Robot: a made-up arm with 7 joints.
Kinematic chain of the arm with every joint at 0, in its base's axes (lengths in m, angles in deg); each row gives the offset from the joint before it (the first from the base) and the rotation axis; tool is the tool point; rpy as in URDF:
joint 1: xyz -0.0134 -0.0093 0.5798 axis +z
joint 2: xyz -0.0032 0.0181 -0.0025 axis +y
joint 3: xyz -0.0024 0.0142 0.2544 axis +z
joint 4: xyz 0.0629 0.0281 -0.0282 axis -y
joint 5: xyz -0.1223 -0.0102 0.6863 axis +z
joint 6: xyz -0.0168 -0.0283 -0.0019 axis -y
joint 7: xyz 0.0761 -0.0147 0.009 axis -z
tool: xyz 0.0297 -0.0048 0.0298 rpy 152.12 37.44 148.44
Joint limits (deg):
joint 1: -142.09..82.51
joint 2: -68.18..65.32
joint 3: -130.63..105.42
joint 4: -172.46..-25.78
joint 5: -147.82..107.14
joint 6: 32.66..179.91
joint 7: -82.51..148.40
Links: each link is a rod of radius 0.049 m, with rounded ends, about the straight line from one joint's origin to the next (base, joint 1, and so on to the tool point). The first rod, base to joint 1, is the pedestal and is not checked.
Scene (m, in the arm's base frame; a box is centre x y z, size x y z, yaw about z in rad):
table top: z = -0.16
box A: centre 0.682 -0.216 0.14 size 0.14 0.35 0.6 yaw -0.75
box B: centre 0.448 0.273 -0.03 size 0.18 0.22 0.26 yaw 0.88
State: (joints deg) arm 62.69 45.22 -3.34 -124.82 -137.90 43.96 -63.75
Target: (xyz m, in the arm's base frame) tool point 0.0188 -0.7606 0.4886
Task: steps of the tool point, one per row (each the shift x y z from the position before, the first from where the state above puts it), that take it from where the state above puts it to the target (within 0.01 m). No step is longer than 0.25 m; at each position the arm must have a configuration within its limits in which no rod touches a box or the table.
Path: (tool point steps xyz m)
1: -0.0350 -0.1312 -0.0225
2: -0.0336 -0.1335 0.0008
3: -0.0360 -0.1309 0.0219
4: -0.0411 -0.1241 0.0407
5: 0.0896 -0.0182 -0.0004
6: 0.0865 -0.0871 0.0282
7: 0.0443 -0.1437 0.0630
8: -0.0236 -0.1675 0.1003
9: -0.0945 -0.1501 0.1361
10: -0.1447 -0.0961 0.1657

